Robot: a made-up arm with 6 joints. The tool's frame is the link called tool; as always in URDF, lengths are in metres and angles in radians.
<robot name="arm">
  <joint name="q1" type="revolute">
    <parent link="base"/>
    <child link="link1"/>
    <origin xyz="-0.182 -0.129 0.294" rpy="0 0 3.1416"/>
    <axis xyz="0 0 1"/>
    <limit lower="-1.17" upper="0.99"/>
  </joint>
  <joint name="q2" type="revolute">
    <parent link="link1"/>
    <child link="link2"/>
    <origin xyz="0.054 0.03 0.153" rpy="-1.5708 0 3.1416"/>
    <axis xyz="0 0 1"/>
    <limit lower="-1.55" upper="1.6"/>
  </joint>
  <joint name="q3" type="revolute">
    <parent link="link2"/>
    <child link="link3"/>
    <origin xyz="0.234 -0.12 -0.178" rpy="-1.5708 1.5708 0"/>
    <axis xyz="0 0 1"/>
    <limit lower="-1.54" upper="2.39"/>
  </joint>
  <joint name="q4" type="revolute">
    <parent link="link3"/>
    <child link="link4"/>
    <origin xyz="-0.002 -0.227 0.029" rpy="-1.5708 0 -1.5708"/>
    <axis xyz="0 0 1"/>
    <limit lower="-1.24" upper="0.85"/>
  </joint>
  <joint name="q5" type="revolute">
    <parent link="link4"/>
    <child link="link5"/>
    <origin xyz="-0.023 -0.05 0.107" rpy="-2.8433 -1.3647 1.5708"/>
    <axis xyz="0 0 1"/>
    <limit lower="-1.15" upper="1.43"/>
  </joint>
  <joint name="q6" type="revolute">
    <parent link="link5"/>
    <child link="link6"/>
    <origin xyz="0.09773 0.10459 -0.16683" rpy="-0.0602 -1.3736 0"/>
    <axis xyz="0 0 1"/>
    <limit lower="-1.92" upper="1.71"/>
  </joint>
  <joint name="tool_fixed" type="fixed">
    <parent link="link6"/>
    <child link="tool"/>
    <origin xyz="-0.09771 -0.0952 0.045" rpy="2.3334 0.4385 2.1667"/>
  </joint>
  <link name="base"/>
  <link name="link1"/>
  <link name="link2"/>
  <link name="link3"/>
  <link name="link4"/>
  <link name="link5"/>
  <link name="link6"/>
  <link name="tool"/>
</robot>
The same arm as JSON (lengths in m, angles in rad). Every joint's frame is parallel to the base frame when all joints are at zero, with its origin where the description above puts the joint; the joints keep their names.
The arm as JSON. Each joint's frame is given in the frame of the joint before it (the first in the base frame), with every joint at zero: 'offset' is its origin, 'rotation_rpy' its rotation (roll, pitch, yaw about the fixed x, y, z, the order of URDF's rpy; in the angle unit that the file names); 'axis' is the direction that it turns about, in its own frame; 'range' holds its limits. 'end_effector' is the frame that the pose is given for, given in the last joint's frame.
{"length_unit": "m", "angle_unit": "rad", "chain": [{"id": "q1", "offset": [-0.182, -0.129, 0.294], "rotation_rpy": [0.0, 0.0, 0.0], "axis": [0.0, 0.0, 1.0], "range": [-1.17, 0.99]}, {"id": "q2", "offset": [-0.054, -0.03, 0.153], "rotation_rpy": [0.0, 0.0, 0.0], "axis": [0.0, 1.0, 0.0], "range": [-1.55, 1.6]}, {"id": "q3", "offset": [0.234, -0.178, 0.12], "rotation_rpy": [0.0, 0.0, 0.0], "axis": [0.0, 0.0, -1.0], "range": [-1.54, 2.39]}, {"id": "q4", "offset": [0.227, 0.002, -0.029], "rotation_rpy": [0.0, 0.0, 0.0], "axis": [0.0, -1.0, 0.0], "range": [-1.24, 0.85]}, {"id": "q5", "offset": [-0.023, -0.107, -0.05], "rotation_rpy": [0.0, 0.0, 0.0], "axis": [-0.293902, 0.195602, 0.935608], "range": [-1.15, 1.43]}, {"id": "q6", "offset": [0.149, -0.122, -0.106], "rotation_rpy": [0.0, 0.0, 0.0], "axis": [0.0, 1.0, 0.0], "range": [-1.92, 1.71]}], "end_effector": {"offset": [-0.063, 0.045, -0.121], "rotation_rpy": [0.6303, 0.274, -0.4568]}}
